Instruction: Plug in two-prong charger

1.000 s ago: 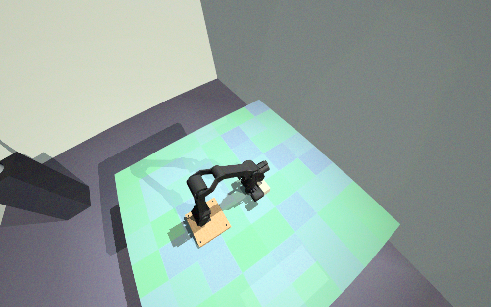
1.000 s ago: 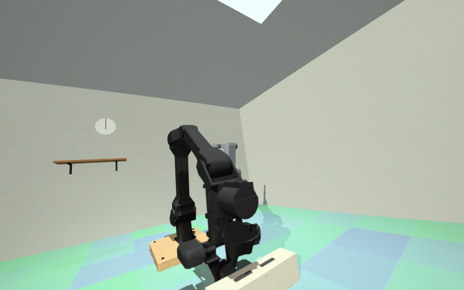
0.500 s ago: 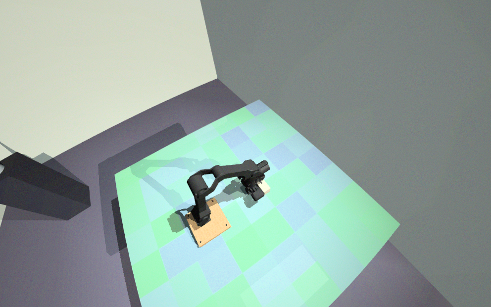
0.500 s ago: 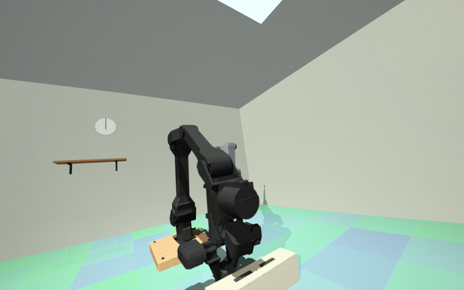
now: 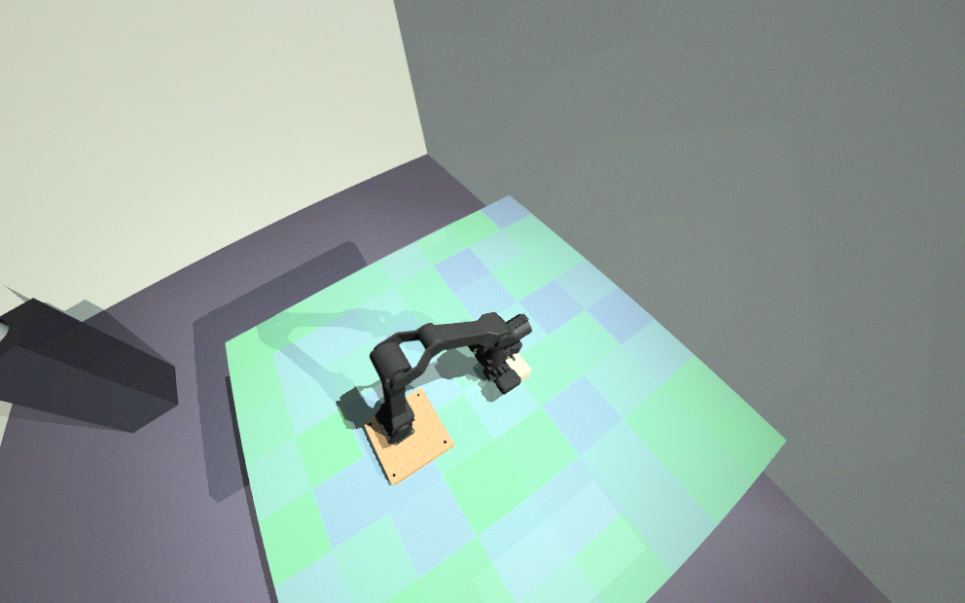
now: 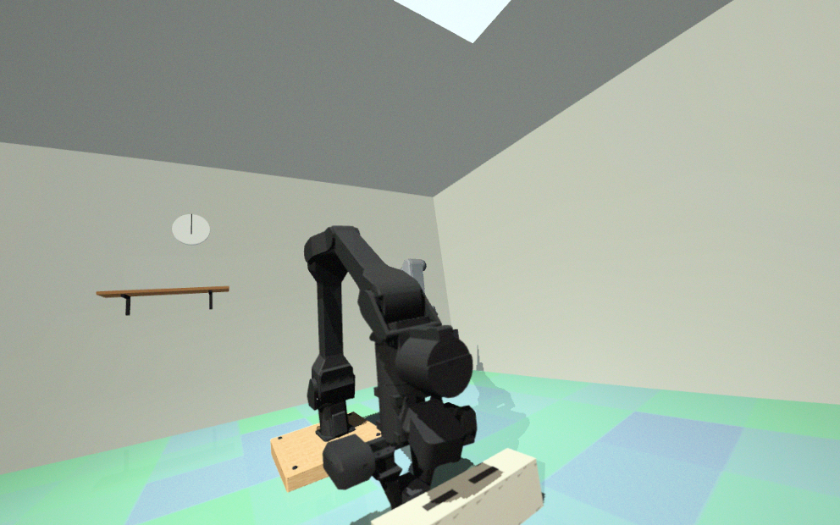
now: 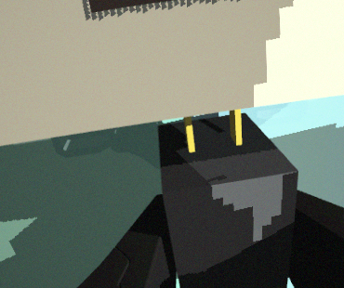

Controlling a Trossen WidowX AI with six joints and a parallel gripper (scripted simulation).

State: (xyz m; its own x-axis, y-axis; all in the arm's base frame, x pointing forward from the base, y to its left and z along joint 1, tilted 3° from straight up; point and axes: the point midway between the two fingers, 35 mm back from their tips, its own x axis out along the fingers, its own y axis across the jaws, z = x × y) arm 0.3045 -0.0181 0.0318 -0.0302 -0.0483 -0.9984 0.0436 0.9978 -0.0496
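Right now my gripper tip is 2 cm short of the grey charger and 1 cm below it.
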